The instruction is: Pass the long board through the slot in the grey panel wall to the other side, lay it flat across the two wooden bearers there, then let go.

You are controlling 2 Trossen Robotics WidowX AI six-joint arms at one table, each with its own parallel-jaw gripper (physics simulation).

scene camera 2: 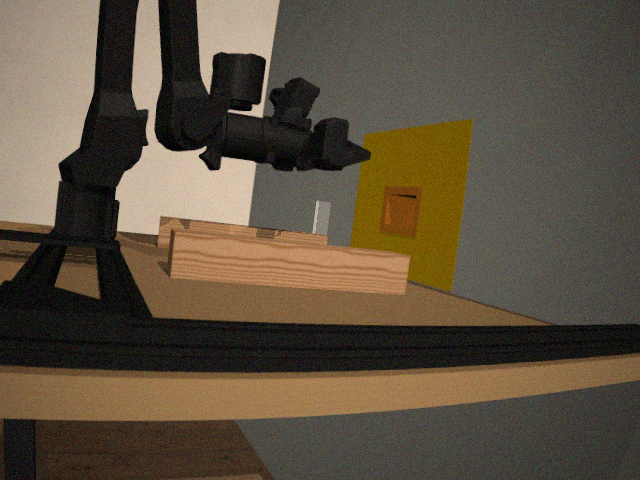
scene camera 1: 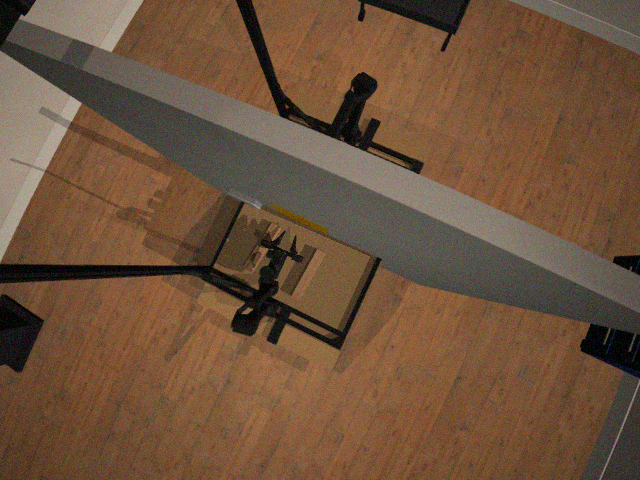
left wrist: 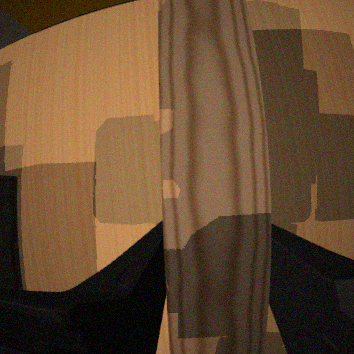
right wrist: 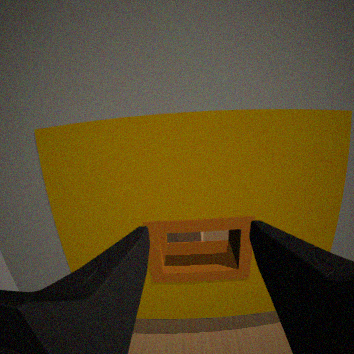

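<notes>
The long board (left wrist: 215, 125) runs lengthwise through the left wrist view, between the fingers of my left gripper (left wrist: 208, 227), which is shut on it. The board does not show in the scene views. My right gripper (scene camera 1: 288, 235) (scene camera 2: 369, 153) (right wrist: 199, 232) is open and empty, above the bearers' level and back from the wall. It faces the orange-framed slot (scene camera 2: 419, 211) (right wrist: 200, 276) in the yellow patch (scene camera 1: 299, 218) (scene camera 2: 413, 155) (right wrist: 195, 165) of the grey panel wall (scene camera 1: 310, 180) (scene camera 2: 558, 155) (right wrist: 175, 60). Two wooden bearers show: one (scene camera 1: 309, 273) (scene camera 2: 289, 263) and another (scene camera 1: 255, 259) (scene camera 2: 305, 237), roughly parallel.
A small pale upright piece (scene camera 2: 321, 217) stands beyond the bearers, beside the wall. A black frame rail (scene camera 2: 310, 346) runs along the table's near edge (scene camera 2: 258, 395). On the wall's other side, the left arm (scene camera 1: 351, 105) shows from above. Shadows cross the table under the board.
</notes>
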